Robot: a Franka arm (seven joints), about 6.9 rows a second.
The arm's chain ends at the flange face. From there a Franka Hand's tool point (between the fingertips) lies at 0.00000 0.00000 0.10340 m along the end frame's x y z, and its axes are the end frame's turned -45 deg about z.
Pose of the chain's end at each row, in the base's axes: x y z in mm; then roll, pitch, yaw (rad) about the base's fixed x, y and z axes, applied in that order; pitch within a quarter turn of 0, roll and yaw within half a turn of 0:
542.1 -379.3 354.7 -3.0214 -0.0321 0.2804
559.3 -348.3 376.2 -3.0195 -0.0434 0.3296
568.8 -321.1 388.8 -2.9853 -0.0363 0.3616
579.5 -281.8 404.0 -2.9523 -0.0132 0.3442
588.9 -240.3 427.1 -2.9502 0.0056 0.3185
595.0 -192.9 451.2 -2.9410 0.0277 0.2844
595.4 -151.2 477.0 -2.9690 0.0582 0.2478
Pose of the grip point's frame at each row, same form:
541.8 -366.5 252.1 -3.0791 -0.1076 1.0644
559.4 -334.9 273.7 -3.0858 -0.1170 1.1144
566.6 -304.7 286.7 -3.0564 -0.1361 1.1440
574.2 -263.0 302.5 -3.0163 -0.1429 1.1219
582.2 -221.8 325.6 -3.0015 -0.1309 1.0942
586.5 -173.9 349.9 -2.9793 -0.1216 1.0571
585.3 -135.4 375.3 -2.9780 -0.0802 1.0216

